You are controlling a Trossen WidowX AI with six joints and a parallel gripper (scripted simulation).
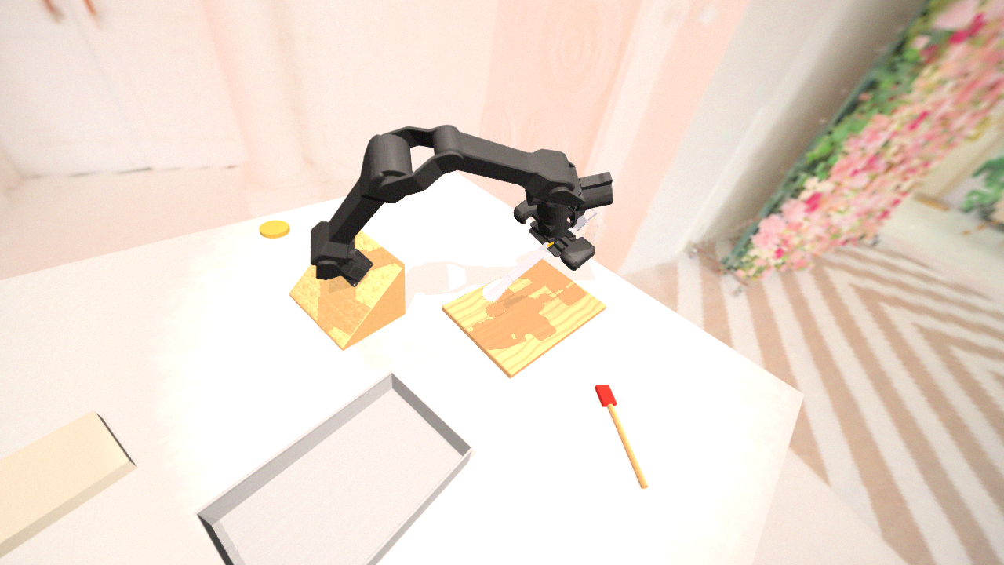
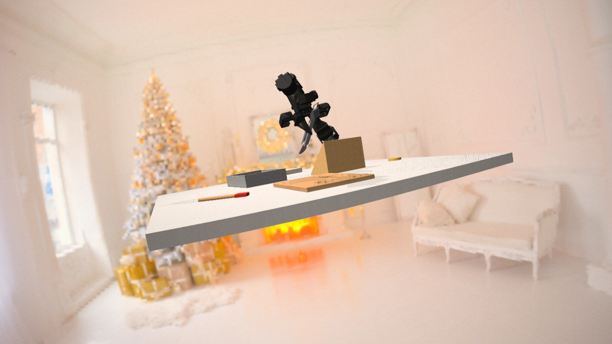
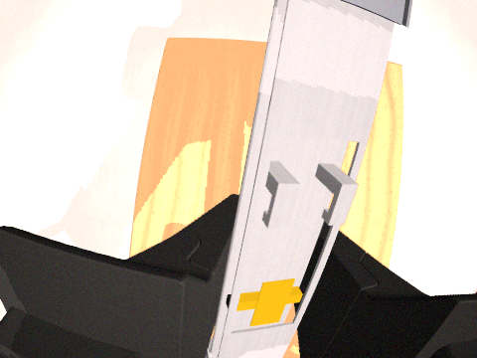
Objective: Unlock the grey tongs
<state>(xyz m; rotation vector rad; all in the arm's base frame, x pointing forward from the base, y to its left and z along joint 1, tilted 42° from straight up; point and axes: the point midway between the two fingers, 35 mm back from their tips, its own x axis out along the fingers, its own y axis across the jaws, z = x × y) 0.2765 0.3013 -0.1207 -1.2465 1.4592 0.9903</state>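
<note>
Now: gripper tip 20 mm to the left of the yellow lock piece and 30 mm below it. Round my gripper tip: roasting tin 70 mm ahead, 550 mm to the right, 150 mm below; wooden board 30 mm to the right, 170 mm below; beige slab 220 mm behind, 840 mm to the right, 160 mm below.
</note>
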